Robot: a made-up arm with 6 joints. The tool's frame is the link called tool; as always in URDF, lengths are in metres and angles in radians.
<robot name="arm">
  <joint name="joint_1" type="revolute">
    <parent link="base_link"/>
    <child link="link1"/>
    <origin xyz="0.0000 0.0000 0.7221"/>
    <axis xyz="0 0 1"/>
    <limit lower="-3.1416" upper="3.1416"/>
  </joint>
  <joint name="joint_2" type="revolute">
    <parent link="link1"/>
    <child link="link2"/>
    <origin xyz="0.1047 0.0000 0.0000"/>
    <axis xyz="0 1 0"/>
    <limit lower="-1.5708" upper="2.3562"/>
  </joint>
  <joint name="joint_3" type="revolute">
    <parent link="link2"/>
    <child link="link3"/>
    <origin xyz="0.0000 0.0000 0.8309"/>
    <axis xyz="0 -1 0"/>
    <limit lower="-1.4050" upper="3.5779"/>
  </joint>
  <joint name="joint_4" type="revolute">
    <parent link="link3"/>
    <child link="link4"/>
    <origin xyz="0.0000 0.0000 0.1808"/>
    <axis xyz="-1 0 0"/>
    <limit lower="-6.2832" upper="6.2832"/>
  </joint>
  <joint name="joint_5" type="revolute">
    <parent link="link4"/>
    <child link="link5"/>
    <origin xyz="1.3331 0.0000 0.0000"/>
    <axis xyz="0 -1 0"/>
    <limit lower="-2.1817" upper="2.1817"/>
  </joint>
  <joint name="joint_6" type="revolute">
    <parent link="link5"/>
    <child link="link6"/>
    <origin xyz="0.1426 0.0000 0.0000"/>
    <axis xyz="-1 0 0"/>
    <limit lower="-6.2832" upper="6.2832"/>
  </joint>
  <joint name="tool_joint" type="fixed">
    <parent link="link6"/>
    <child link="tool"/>
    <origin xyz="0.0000 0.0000 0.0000"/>
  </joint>
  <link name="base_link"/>
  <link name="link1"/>
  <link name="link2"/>
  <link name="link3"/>
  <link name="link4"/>
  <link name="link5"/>
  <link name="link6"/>
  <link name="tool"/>
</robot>
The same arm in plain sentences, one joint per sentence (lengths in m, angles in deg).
The arm has six revolute joints in a row. What follows holds with every joint at zero, and every direction is one of the base frame's.
Joint 1 is mounted 0.7221 m along +z from the base frame's origin and rotates about +z, from -180 to 180 deg.
Joint 2 is mounted 0.1047 m along +x from joint 1 and rotates about +y, from -90 to 135 deg.
Joint 3 is mounted 0.8309 m along +z from joint 2 and rotates about -y, from -80.5 to 205 deg.
Joint 4 is mounted 0.1808 m along +z from joint 3 and rotates about -x, from -360 to 360 deg.
Joint 5 is mounted 1.3331 m along +x from joint 4 and rotates about -y, from -125 to 125 deg.
Joint 6 is mounted 0.1426 m along +x from joint 5 and rotates about -x, from -360 to 360 deg.
The tool frame, which is the frame that the pose is given for, is mounted at the same point as joint 6; its axes are parallel to the base frame's.

